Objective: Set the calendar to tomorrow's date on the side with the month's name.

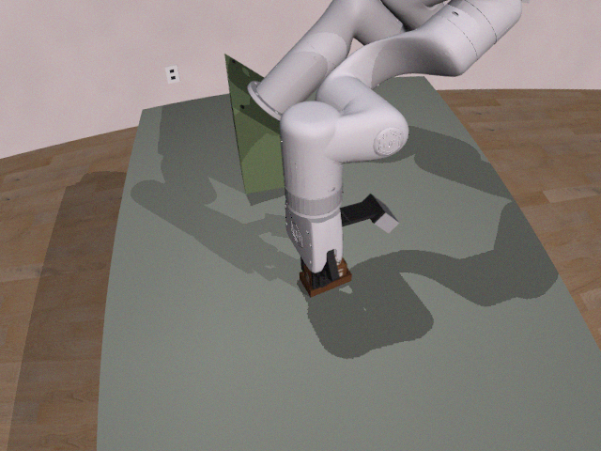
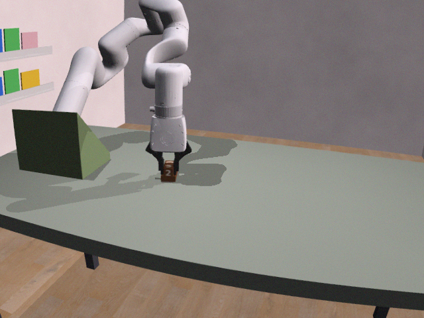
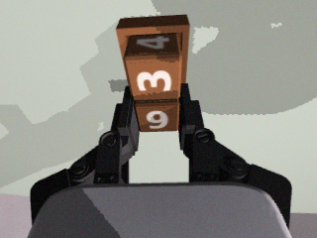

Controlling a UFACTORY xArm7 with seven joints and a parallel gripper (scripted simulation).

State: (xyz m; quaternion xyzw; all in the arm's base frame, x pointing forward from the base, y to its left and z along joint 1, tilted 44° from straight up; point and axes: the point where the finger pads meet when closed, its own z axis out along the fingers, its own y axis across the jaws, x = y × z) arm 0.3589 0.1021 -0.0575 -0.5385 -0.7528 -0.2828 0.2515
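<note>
The brown cube lies 10 mm below my hand. Round my hand: tray (30 mm below, 20 mm to the left, 10 mm behind).
</note>
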